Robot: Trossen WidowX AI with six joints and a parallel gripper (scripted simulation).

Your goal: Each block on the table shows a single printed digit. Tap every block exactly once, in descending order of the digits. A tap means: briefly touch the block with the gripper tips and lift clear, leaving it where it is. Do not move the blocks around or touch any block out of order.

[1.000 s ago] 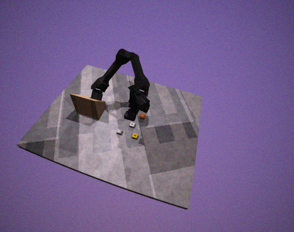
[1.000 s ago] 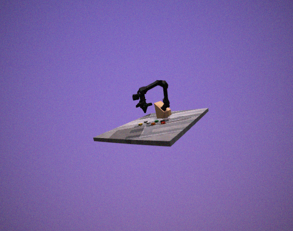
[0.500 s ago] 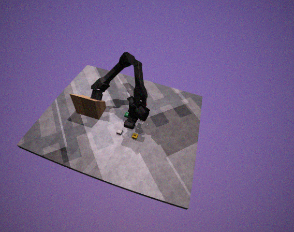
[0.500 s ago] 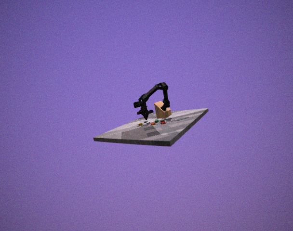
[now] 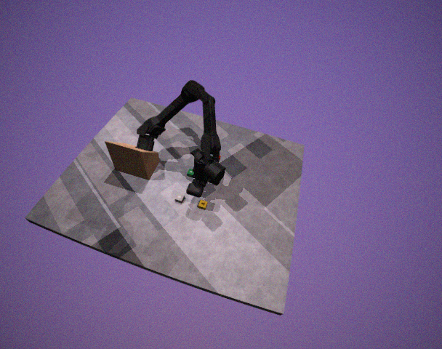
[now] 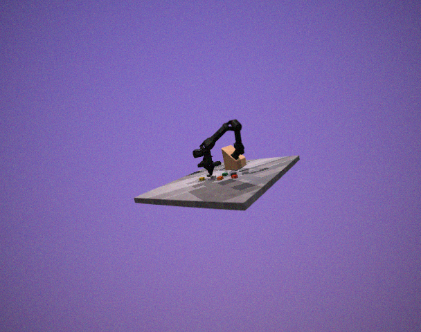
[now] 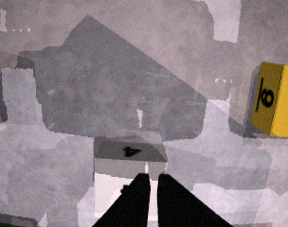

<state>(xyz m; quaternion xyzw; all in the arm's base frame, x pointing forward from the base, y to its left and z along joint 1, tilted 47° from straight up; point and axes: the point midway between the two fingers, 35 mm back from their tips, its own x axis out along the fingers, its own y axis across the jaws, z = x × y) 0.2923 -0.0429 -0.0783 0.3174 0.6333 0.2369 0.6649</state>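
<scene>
Now: gripper tip 1 cm past the white block, 1 cm to the right of it and 2 cm above it. Also, from my gripper tip: yellow block (3 cm ahead, 7 cm to the right, 2 cm below); then grey block (8 cm behind, 6 cm to the right, 2 cm below); then green block (6 cm behind, 8 cm to the left, 2 cm below).
</scene>
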